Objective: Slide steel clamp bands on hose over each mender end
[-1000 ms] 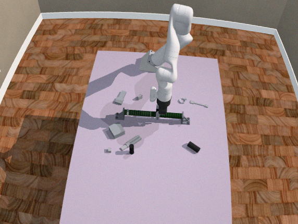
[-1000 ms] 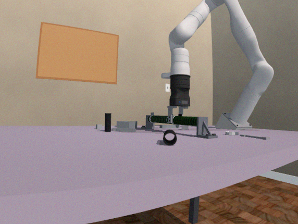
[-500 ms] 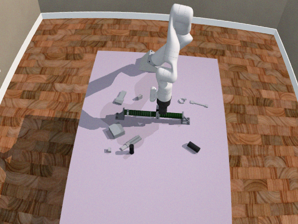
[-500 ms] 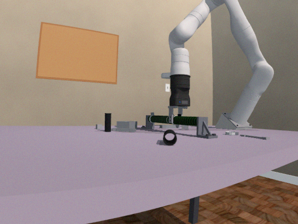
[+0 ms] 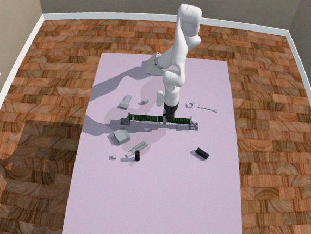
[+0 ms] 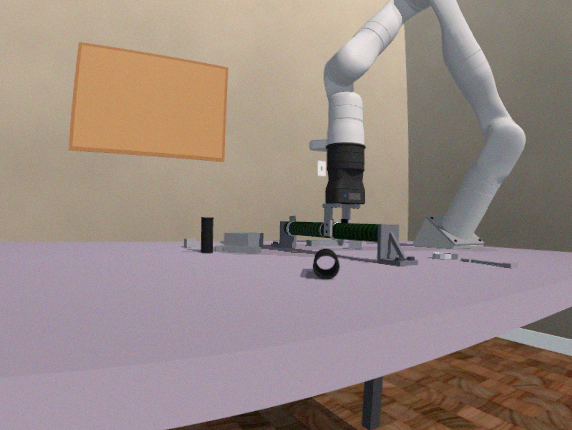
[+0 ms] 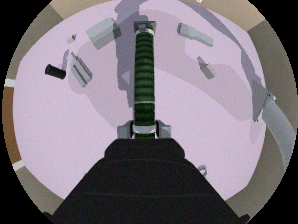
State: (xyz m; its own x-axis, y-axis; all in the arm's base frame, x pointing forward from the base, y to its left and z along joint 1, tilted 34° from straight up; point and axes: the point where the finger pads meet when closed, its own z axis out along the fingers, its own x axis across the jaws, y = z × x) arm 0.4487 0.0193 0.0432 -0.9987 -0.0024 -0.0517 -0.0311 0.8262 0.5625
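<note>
Now: hand 110 mm short of the grey block, 220 mm to the left of it and 40 mm above it. Also, from my hand: black cylinder (240 mm ahead, 120 mm to the right, 20 mm below); flat wrench (140 mm behind, 260 mm to the left, 50 mm below).
</note>
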